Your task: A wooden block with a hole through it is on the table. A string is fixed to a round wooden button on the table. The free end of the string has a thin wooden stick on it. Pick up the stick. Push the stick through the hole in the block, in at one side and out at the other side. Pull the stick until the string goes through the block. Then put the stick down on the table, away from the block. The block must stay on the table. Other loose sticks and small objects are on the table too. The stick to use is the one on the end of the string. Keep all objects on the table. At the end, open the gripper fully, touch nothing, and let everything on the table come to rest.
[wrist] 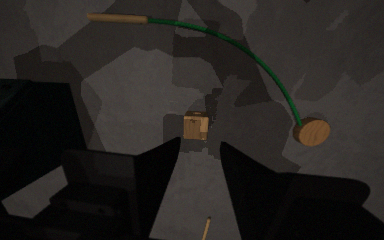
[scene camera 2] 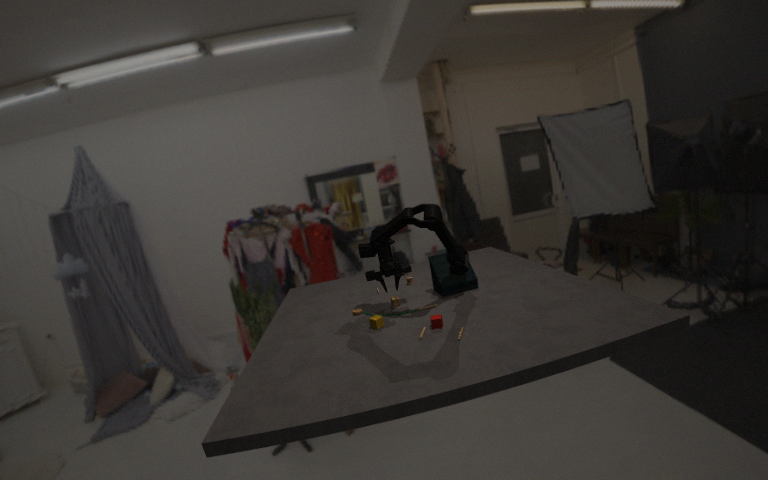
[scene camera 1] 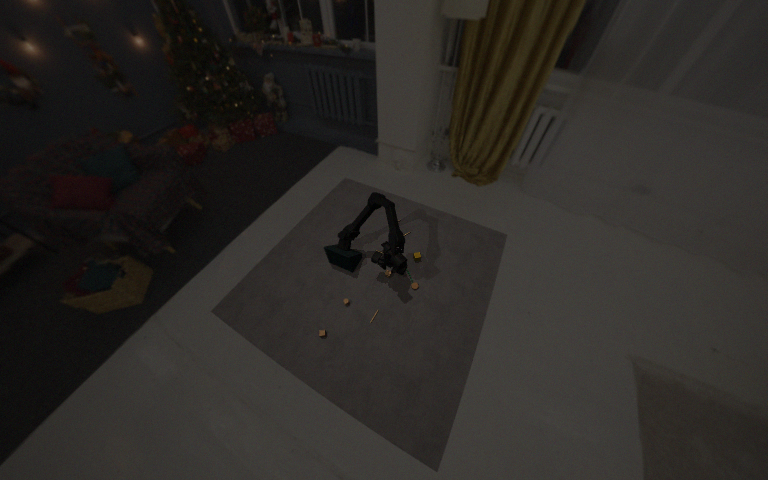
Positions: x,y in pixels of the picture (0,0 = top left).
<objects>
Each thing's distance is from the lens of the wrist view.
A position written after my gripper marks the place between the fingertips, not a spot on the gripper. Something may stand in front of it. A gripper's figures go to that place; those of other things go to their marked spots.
my gripper (wrist: 200,143): 12 cm
round wooden button (wrist: 313,131): 22 cm
</objects>
